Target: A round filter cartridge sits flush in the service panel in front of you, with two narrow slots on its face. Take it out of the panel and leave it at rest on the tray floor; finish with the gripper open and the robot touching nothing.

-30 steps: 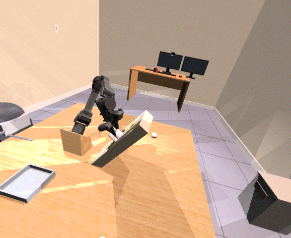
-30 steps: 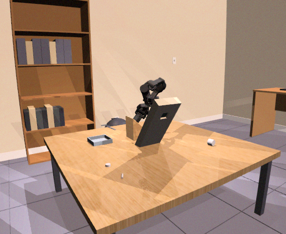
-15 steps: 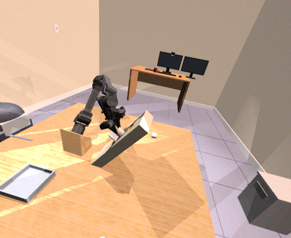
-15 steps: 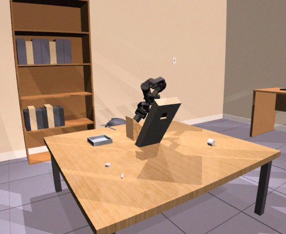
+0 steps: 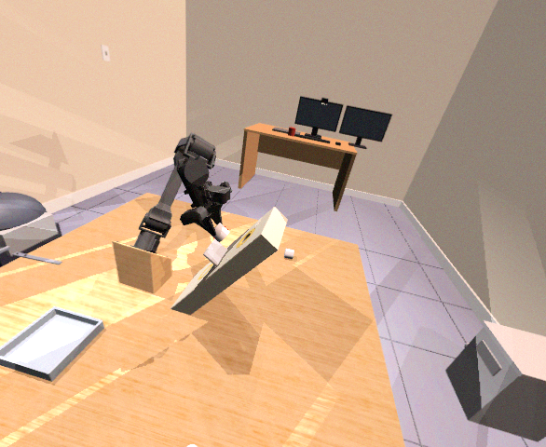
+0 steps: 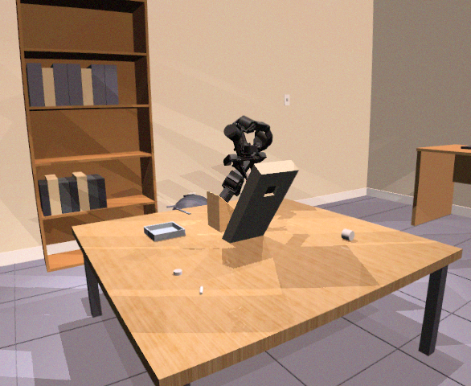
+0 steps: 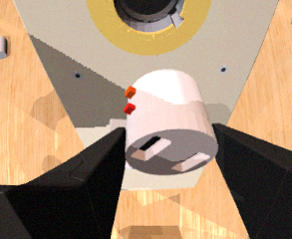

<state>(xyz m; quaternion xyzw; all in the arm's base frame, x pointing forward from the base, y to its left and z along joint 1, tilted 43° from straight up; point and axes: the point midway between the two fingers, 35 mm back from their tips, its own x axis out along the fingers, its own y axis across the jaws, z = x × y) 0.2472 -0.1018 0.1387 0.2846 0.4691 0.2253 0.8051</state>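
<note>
The grey tray lies 290 mm behind my gripper tip, 310 mm to the right of it and 280 mm below it. From my gripper tip the other things lie so: small peg (320 mm ahead, 360 mm to the right, 280 mm below); then round white filter cartridge (right at my gripper tip).
</note>
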